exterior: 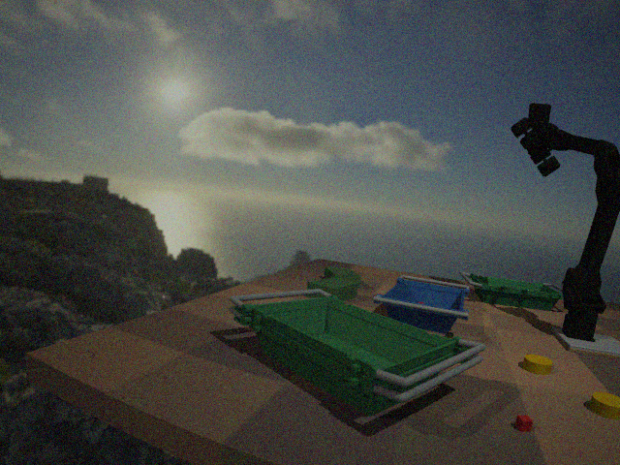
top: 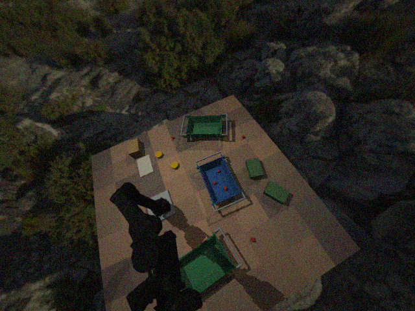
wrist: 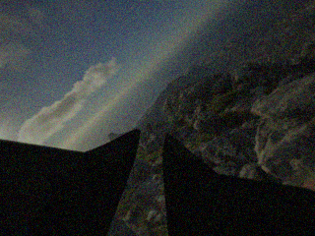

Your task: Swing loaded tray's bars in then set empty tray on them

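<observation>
Right now the red block is 29 cm ahead of my gripper tip, 49 cm to the left of it and 48 cm below it. The rest, counted from my gripper tip: white plate 18 cm behind, 75 cm to the left, 49 cm below; then green tray 2 cm ahead, 6 cm to the left, 45 cm below; then tan box 22 cm behind, 92 cm to the left, 46 cm below.
</observation>
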